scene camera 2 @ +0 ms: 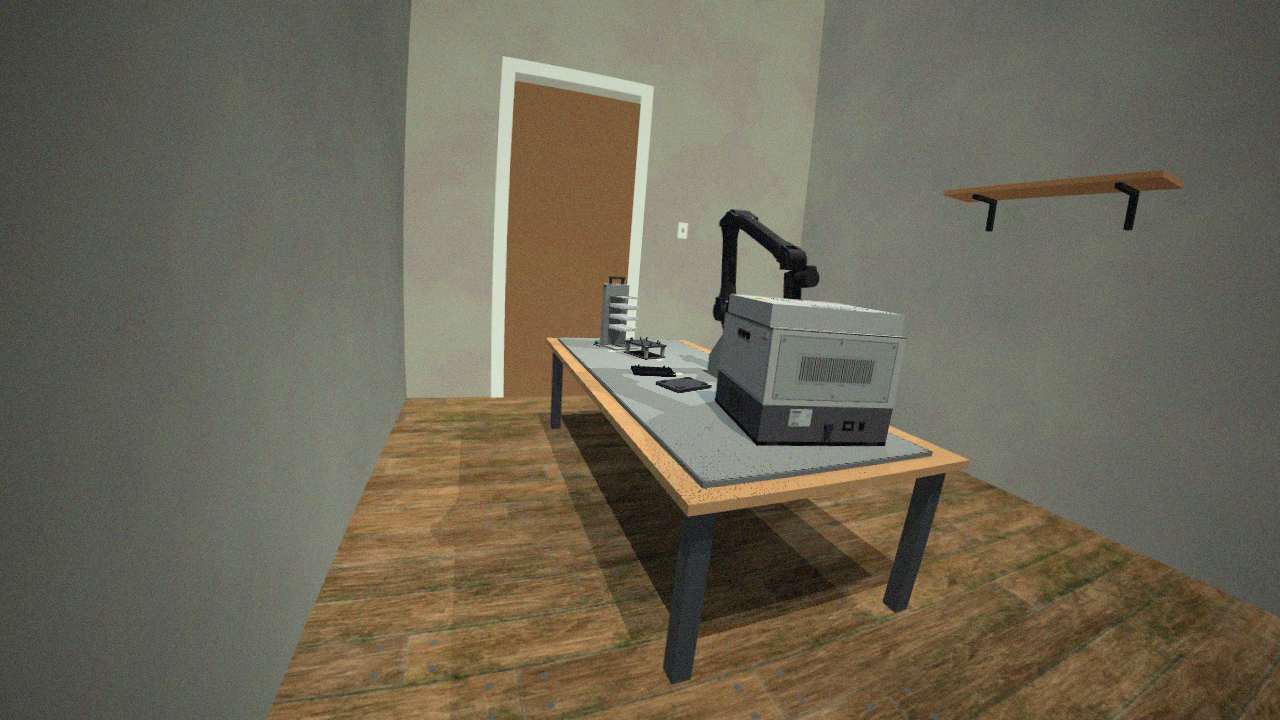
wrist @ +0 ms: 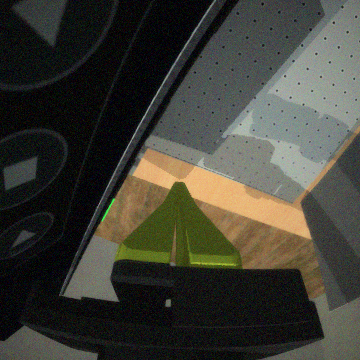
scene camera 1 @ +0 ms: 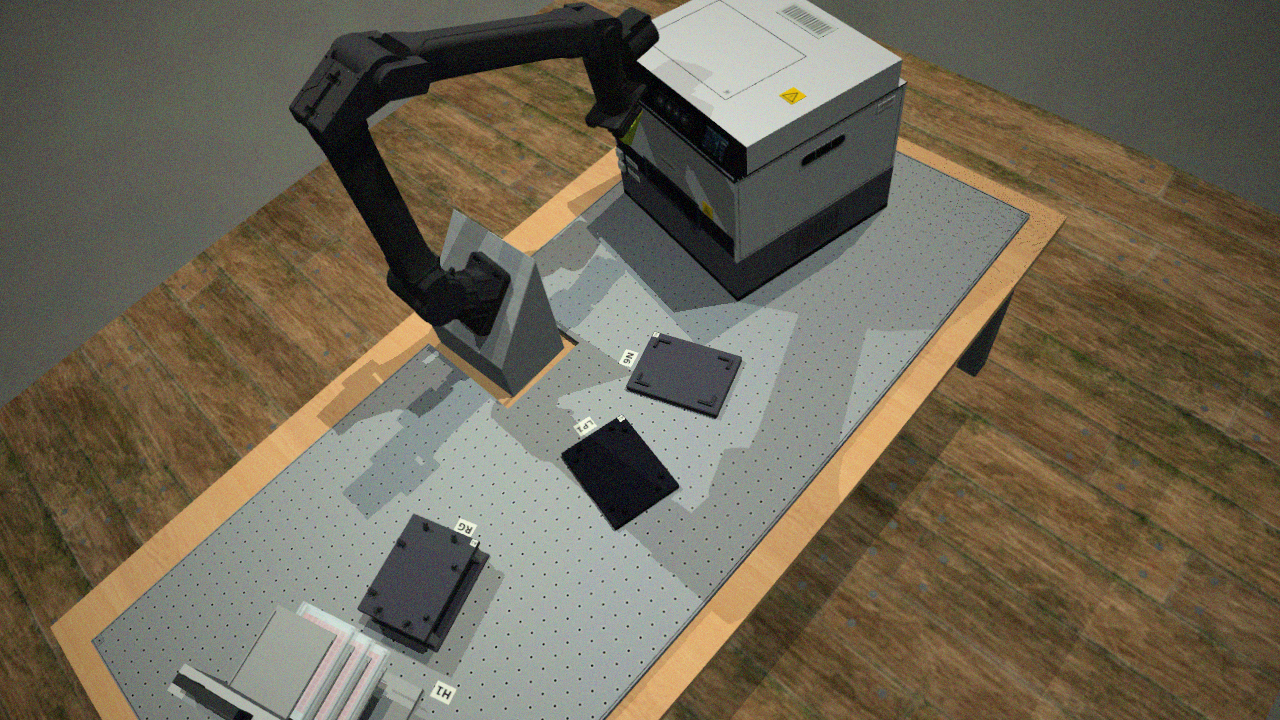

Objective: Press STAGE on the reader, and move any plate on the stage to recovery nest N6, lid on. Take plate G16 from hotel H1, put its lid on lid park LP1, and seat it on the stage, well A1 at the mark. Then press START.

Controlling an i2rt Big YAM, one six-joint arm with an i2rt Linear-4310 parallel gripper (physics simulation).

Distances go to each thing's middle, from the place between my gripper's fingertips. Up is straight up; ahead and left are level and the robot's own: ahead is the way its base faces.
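Labels:
My gripper: 3 cm to the right of the dark button panel (wrist: pixel 67 67), 9 cm short of it, 9 cm below it.

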